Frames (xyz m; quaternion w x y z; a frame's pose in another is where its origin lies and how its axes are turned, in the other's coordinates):
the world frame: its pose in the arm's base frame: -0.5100 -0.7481 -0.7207 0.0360 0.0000 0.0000 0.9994
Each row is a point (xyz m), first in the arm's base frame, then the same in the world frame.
Working: the arm's base frame: its pose in the world frame: -0.4549 -0.7829 0.7207 0.0360 0.0000 0.0000 -0.9994

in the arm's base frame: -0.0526 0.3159 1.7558
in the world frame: -0.3797 -1.0942 2.4765
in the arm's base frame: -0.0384 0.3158 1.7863
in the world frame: -0.3938 -1.0951 2.5070
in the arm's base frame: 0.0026 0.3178 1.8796
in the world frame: -0.4346 -1.1000 2.6003
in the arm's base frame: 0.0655 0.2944 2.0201
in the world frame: -0.4990 -1.0812 2.7408
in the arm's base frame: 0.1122 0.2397 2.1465
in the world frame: -0.5495 -1.0300 2.8672
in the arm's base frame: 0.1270 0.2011 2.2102
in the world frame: -0.5671 -0.9926 2.9309
